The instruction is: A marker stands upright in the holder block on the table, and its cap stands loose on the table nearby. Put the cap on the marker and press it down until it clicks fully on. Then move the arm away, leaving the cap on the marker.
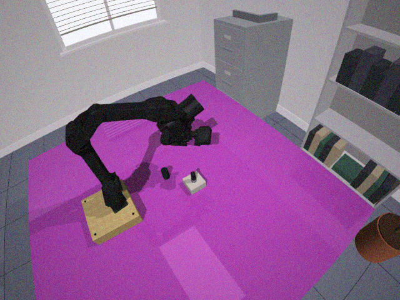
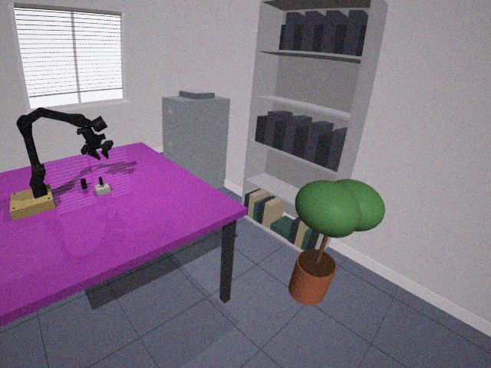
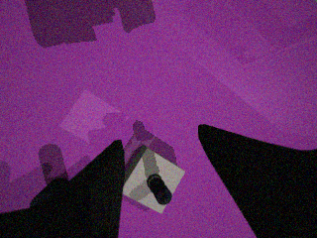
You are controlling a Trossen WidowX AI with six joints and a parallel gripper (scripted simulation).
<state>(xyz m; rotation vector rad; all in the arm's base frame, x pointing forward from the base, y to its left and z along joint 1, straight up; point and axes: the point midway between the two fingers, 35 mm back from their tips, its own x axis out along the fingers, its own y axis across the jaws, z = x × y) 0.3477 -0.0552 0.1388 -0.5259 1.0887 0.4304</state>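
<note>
The black marker cap is 120 mm behind my gripper tip, 60 mm to the left of it and 130 mm below it.
</note>
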